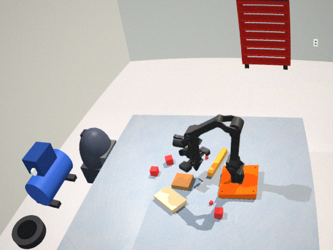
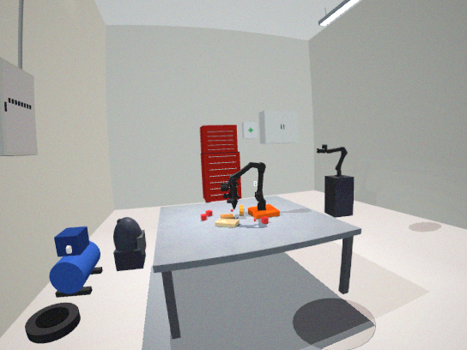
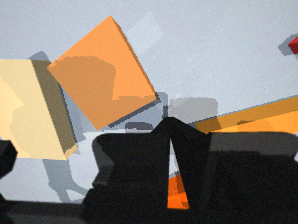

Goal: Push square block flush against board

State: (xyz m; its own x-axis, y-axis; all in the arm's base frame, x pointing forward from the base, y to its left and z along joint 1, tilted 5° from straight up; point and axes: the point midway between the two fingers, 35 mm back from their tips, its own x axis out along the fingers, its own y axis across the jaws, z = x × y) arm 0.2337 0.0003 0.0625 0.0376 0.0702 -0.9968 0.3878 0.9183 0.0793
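My gripper tip is now 60 mm short of the square block, 60 mm to the right of it and 50 mm above it. From my gripper tip the other things lie so: cream board 80 mm ahead, 200 mm to the left, 50 mm below; narrow yellow bar 80 mm behind, 140 mm to the right, 50 mm below.
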